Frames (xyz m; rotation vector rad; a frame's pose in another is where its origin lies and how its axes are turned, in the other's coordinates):
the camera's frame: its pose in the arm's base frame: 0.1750 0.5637 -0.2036 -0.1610 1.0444 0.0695
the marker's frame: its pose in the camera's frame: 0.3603 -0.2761 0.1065 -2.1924 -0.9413 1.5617
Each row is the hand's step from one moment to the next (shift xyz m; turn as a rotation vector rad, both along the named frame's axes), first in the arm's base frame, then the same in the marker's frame.
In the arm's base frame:
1: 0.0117 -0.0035 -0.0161 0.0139 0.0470 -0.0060
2: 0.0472 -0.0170 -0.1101 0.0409 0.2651 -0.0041
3: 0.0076 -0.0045 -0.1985 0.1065 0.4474 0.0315
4: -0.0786 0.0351 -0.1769 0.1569 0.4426 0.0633
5: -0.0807 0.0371 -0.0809 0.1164 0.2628 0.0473
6: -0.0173 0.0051 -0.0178 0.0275 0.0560 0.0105
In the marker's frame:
1: 0.0006 0.0084 -0.0183 0.0195 -0.0393 -0.0226
2: 0.0280 0.0592 -0.1018 0.1152 -0.2286 -0.0803
3: 0.1114 0.1018 -0.1292 0.1486 -0.4133 -0.1400
4: 0.1718 0.0769 -0.0571 0.0963 -0.4364 -0.1575
5: 0.1169 0.0274 0.0042 0.0372 -0.2691 -0.1051
6: 0.0238 0.0085 0.0011 0.0060 -0.0581 -0.0242

